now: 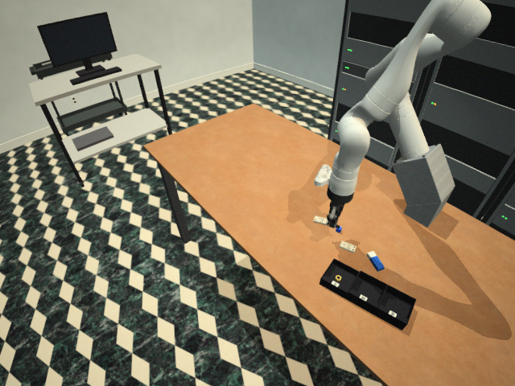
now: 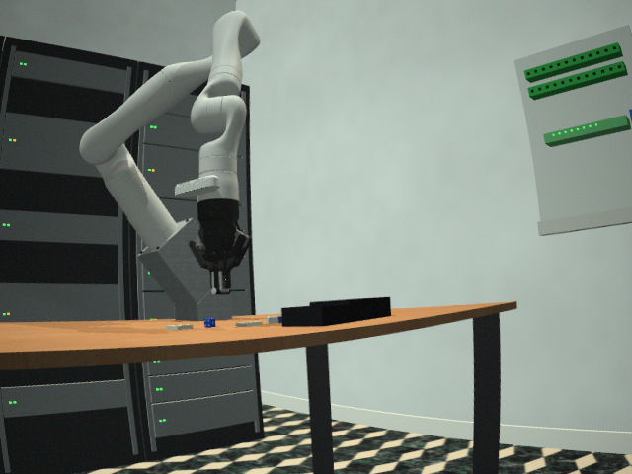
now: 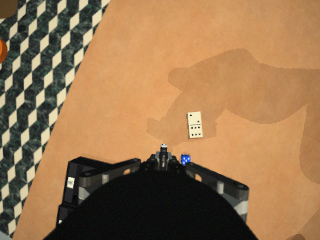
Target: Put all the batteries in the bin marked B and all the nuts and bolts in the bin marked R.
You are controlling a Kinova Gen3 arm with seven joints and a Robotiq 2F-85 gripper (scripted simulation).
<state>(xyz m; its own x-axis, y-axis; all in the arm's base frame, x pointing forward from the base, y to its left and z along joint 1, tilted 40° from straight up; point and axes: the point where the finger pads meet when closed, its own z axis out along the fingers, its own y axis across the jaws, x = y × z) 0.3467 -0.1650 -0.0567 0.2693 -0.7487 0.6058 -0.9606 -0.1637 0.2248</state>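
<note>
My gripper is now 200 mm to the right of the bin, 110 mm short of it and 60 mm above it. Also, from my hand: blue die (70 mm below, 50 mm behind); blue-and-white eraser (160 mm to the left, 80 mm below, 20 mm behind); black battery (20 mm below).
</note>
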